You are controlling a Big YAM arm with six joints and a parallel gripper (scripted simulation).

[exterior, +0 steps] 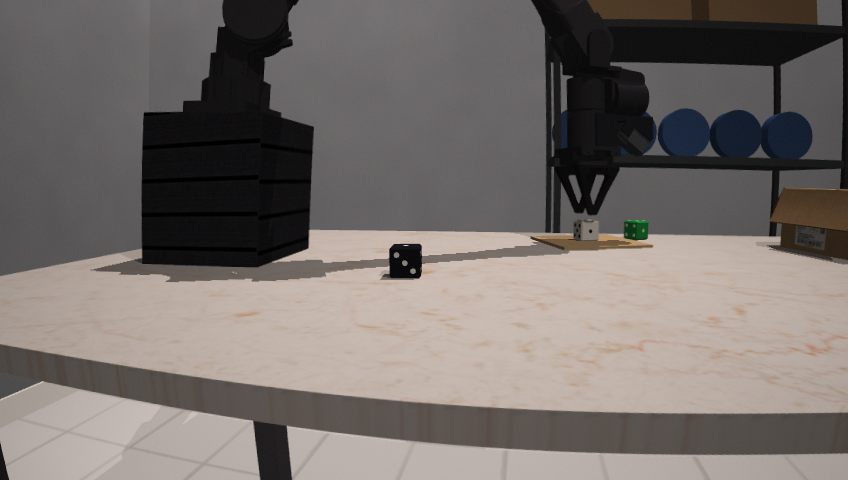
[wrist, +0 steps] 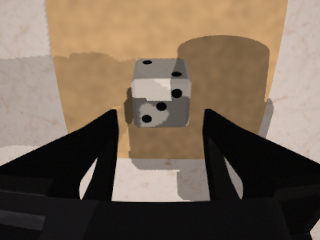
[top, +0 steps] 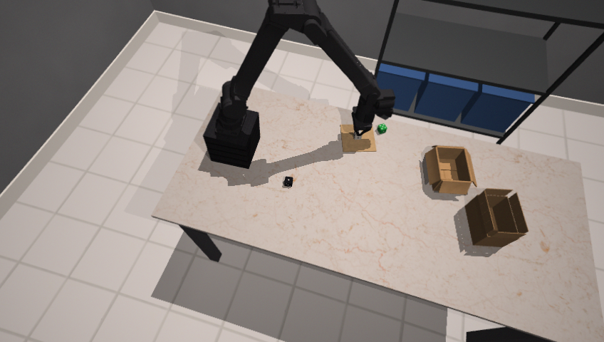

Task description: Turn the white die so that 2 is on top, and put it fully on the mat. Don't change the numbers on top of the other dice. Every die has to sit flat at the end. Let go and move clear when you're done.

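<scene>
My hand is 50 mm above the mat and 10 mm short of it. From my hand the other things lie so: black die: 270 mm to the right, 240 mm behind, 40 mm below; then green die: 100 mm ahead, 60 mm to the left, 40 mm below.
</scene>
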